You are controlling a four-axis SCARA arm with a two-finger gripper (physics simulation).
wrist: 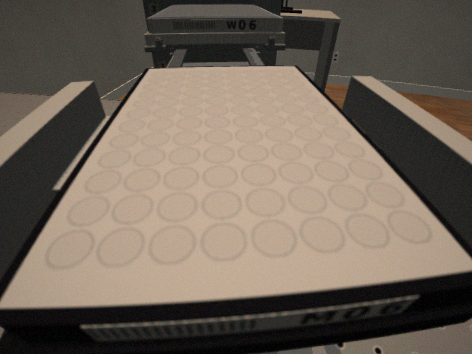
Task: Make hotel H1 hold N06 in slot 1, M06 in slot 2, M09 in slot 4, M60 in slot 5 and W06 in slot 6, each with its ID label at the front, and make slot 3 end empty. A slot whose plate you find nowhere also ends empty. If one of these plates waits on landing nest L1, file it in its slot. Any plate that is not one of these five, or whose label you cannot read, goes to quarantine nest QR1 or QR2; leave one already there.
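Note:
The plate M06 [225, 192] fills most of the wrist view. It has a pale top with rows of round wells and dark sides, and its label faces the camera. My gripper [227, 100] is shut on it, with one finger along each long side. The plate W06 [215, 25], grey with its label facing the camera, sits level on a grey support [215, 40] at the top, beyond the held plate and apart from it. Plates N06, M09 and M60 do not show. The underside of the held plate is hidden.
Two grey rails [177, 58] [253, 56] show between the held plate and the support. A pale bench [312, 25] with a dark item on it stands at the back right. A grey surface with small dark holes [400, 341] shows below the held plate at bottom right.

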